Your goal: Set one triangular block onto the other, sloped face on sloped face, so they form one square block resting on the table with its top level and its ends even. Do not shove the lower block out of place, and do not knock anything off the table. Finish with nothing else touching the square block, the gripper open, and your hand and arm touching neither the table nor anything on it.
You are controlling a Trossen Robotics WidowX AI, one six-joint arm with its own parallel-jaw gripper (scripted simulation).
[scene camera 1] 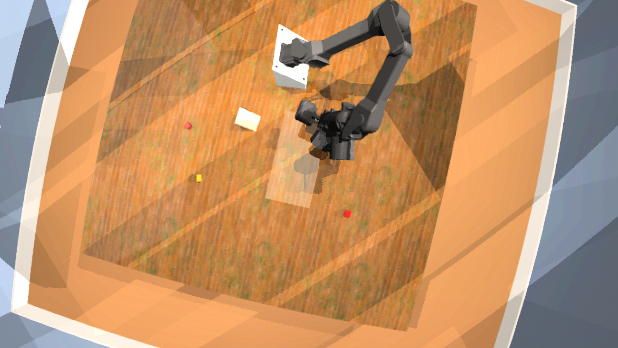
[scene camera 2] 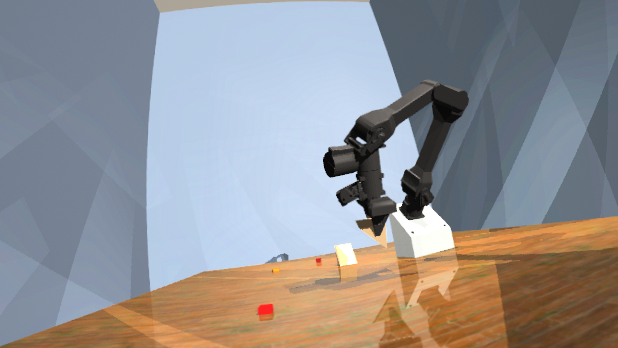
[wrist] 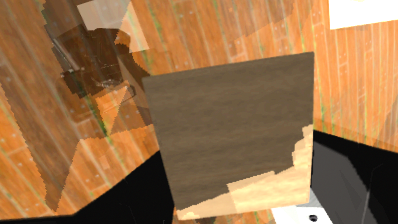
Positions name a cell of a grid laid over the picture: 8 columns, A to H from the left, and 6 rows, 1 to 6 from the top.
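My gripper (scene camera 2: E4) shows in scene camera 1 too (scene camera 1: E3), and the wrist view shows my gripper (wrist: E4) as well. It's holding a wooden triangular block (wrist: E4).
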